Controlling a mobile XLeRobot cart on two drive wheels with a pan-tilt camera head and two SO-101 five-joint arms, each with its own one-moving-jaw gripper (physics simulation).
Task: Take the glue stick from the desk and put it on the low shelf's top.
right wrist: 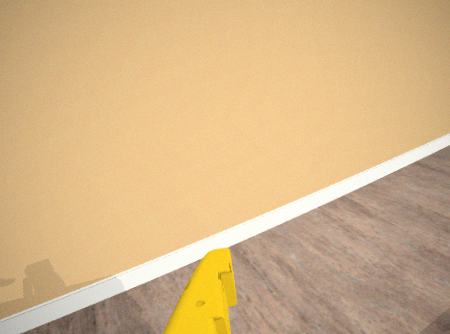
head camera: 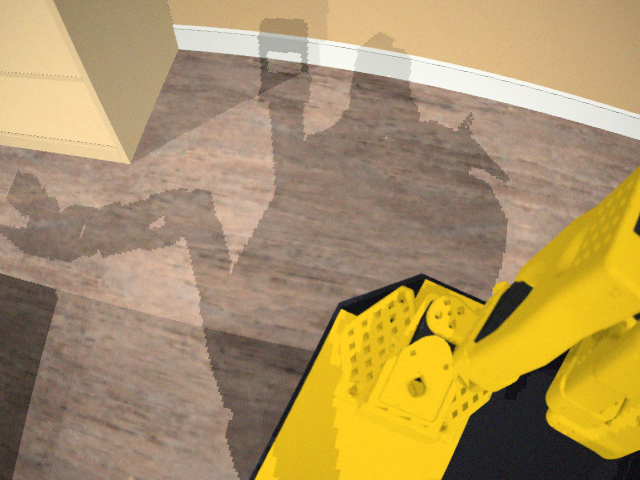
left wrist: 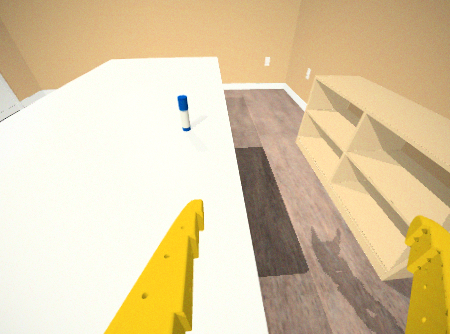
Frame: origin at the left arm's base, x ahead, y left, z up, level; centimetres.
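Seen in the pictures: left hand, its tool point: [left wrist: 203, 210]; right hand, its tool point: [right wrist: 232, 268]; right arm's base, origin of its link: [head camera: 426, 342].
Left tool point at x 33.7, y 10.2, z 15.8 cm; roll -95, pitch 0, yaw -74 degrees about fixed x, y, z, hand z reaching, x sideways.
A point is followed by its place in that frame.
The glue stick [left wrist: 184, 114] {x 73.5, y 27.6, z -0.2 cm}, white with a blue cap and blue base, stands upright on the white desk [left wrist: 100, 175] {x 52.6, y 39.9, z -5.4 cm}, near the desk's right edge in the left wrist view. The beige low shelf [left wrist: 385, 97] {x 152.0, y -66.2, z -16.5 cm} [head camera: 121, 77] {x 74.0, y -71.6, z -55.3 cm} stands across the floor from the desk; its top board shows at the right of the left wrist view. My left gripper [left wrist: 307, 214] is open and empty, its jaws wide apart and short of the glue stick. My right gripper [right wrist: 215, 285] is open: one notched jaw shows, pointed toward the wall and floor.
A strip of wood floor [left wrist: 285, 200] {x 115.0, y -18.1, z -77.4 cm} separates desk and shelf. In the head view, the cart's yellow and black body [head camera: 305, 413] {x 5.4, y -23.1, z 0.0 cm} and right arm [head camera: 568, 289] {x -2.1, y -28.2, z 22.1 cm} fill the lower right. The wall with white skirting [head camera: 465, 80] {x 7.9, y -116.6, z -72.3 cm} [right wrist: 300, 206] {x -157.4, y 32.9, z -72.3 cm} runs behind. Shadows lie on the floor.
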